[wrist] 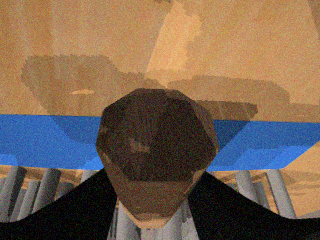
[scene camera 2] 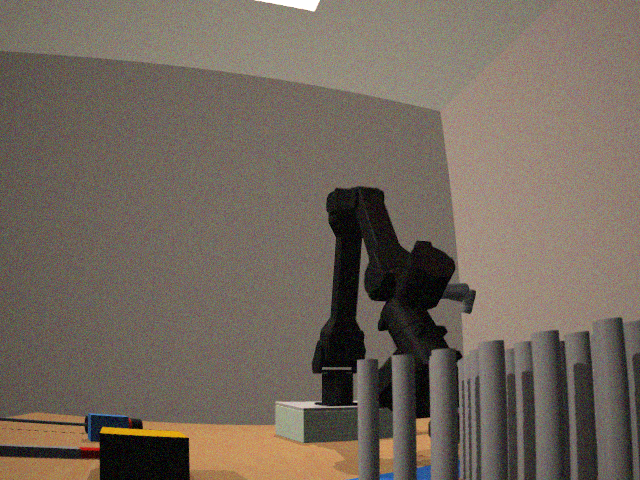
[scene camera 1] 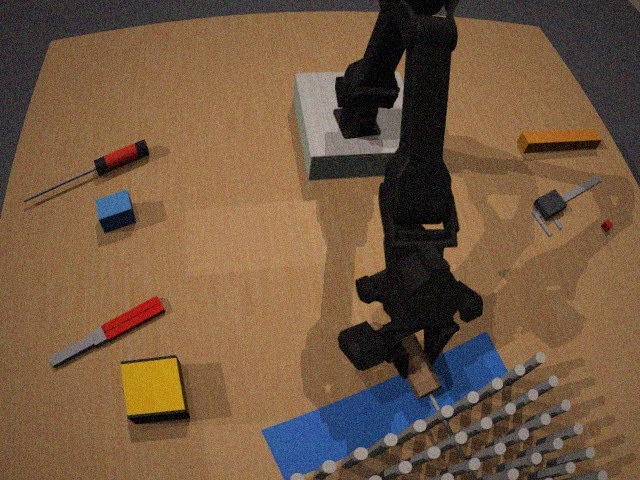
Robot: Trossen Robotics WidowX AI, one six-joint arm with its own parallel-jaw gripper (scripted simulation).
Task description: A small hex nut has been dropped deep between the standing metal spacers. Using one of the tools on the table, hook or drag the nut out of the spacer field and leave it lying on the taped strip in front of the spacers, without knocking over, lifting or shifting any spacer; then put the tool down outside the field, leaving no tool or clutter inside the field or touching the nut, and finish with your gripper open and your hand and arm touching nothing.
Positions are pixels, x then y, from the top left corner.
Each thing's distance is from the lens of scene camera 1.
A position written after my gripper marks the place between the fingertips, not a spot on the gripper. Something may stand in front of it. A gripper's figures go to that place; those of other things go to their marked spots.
my gripper [scene camera 1: 415,371]: 0.71 m
yellow block [scene camera 1: 154,390]: 0.68 m
orange bar [scene camera 1: 543,141]: 1.06 m
blue cube [scene camera 1: 114,211]: 0.82 m
blue taped strip [scene camera 1: 332,432]: 0.70 m
The marked spots on the yellow block and the blue cube are 0.29 m apart.
